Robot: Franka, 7 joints.
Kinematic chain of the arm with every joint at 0, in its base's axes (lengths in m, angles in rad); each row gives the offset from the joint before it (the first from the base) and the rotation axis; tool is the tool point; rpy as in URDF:
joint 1: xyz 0 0 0.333 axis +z
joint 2: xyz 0 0 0 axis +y
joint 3: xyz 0 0 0.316 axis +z
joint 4: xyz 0.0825 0 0 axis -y
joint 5: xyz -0.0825 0 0.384 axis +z
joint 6: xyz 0 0 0 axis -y
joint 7: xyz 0.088 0 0 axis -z
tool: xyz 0 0 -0.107 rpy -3.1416 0 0
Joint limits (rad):
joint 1: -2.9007..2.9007
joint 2: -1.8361..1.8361
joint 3: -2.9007..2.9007
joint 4: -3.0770..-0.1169
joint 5: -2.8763..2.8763
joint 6: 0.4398..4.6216
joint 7: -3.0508..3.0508
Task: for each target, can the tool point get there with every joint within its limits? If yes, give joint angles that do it. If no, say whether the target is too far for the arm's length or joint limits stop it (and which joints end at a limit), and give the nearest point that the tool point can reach.
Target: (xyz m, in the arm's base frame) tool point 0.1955 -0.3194 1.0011
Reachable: yes | joints 1.5030 -0.4421 -0.8739 -0.3620 1.7101 3.7364 -0.8564
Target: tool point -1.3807 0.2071 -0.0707
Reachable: no: too far | nearest point -0.8150 0.1222 0.0947 | short by 0.595 m
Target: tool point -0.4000 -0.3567 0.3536
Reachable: yes | joints -2.4612 0.2039 0.2552 -2.0809 -1.2320 1.5014 0.0350
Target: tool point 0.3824 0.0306 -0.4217
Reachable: no: joint limits stop it (at a limit: joint 2) | nearest point 0.3709 0.0297 -0.3533 | short by 0.069 m
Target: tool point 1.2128 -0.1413 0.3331
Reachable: no: too far | nearest point 0.8521 -0.0993 0.3331 | short by 0.363 m
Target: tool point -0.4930 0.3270 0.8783
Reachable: yes | joints 0.2193 -0.3774 2.1318 -0.9878 1.6136 3.0197 0.3716
